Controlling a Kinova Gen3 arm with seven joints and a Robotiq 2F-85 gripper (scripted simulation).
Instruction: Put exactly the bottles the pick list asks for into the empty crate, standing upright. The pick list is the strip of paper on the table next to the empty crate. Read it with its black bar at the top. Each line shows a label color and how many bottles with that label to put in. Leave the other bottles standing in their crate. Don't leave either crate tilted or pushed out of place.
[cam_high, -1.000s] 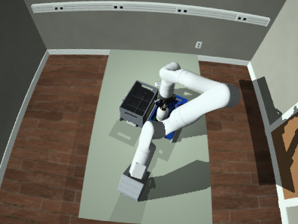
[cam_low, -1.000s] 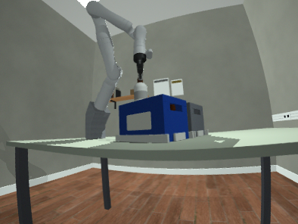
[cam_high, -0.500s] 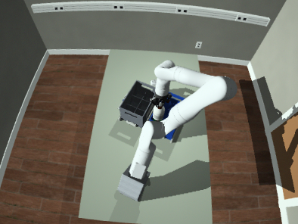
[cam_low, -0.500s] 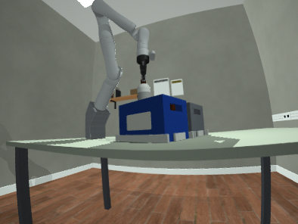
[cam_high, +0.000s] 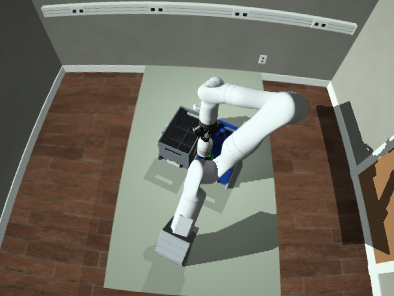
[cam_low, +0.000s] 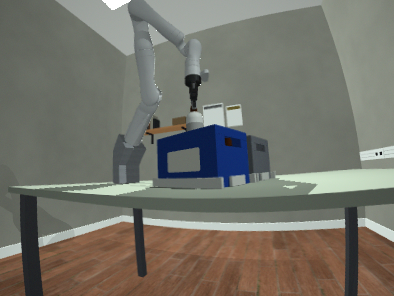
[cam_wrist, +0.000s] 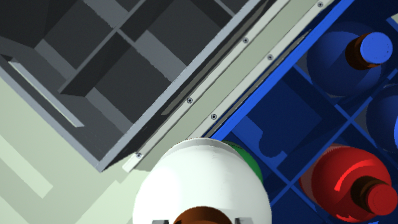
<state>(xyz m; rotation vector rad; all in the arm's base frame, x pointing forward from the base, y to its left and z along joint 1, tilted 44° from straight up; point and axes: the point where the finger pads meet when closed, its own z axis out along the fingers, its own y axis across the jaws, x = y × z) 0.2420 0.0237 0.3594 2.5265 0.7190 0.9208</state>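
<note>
My gripper is now 70 mm above the white bottle. Also, from my hand: green-capped bottle (30 mm to the right, 250 mm below); red-capped bottle (50 mm ahead, 140 mm to the right, 250 mm below); blue crate (60 mm ahead, 100 mm to the right, 250 mm below).
</note>
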